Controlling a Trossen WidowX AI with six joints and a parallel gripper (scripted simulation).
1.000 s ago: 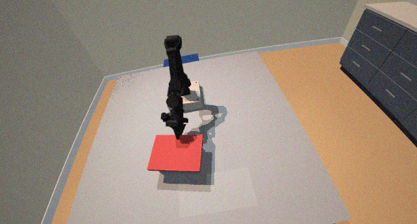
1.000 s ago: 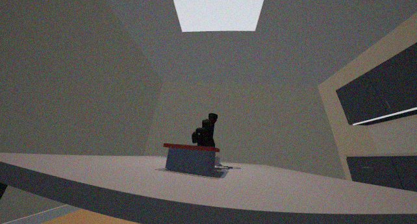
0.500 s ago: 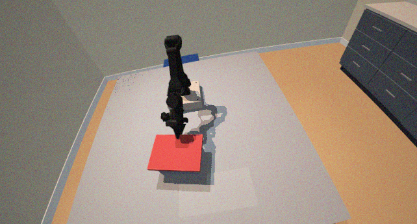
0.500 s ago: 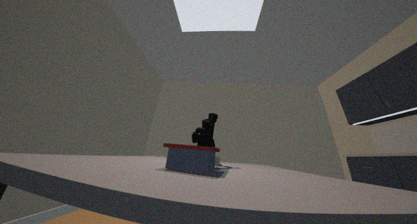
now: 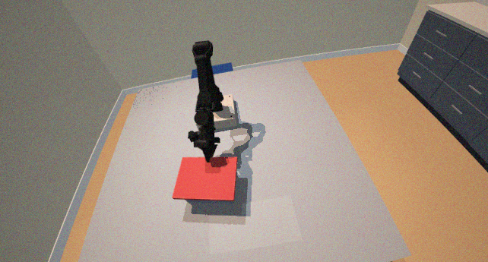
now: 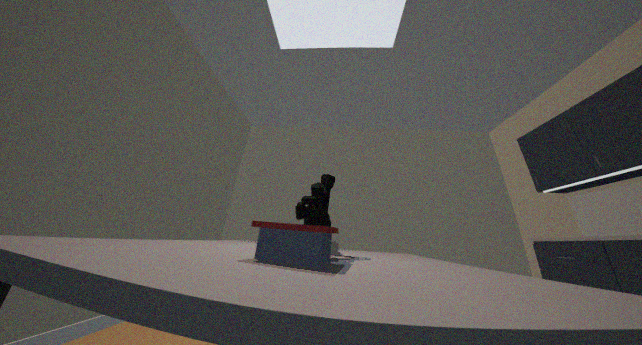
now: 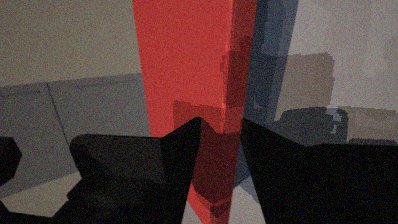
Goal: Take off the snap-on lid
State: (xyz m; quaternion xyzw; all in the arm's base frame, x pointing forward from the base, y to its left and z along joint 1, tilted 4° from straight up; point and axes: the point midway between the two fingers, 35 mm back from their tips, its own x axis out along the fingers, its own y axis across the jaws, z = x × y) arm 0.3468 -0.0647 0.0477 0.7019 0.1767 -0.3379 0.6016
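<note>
Right now my gripper tip is 7 cm short of the red lid and 2 cm to the left of it. From my gripper tip the other things lie so: blue-grey storage box 7 cm ahead, 5 cm below, 2 cm to the right.
</note>
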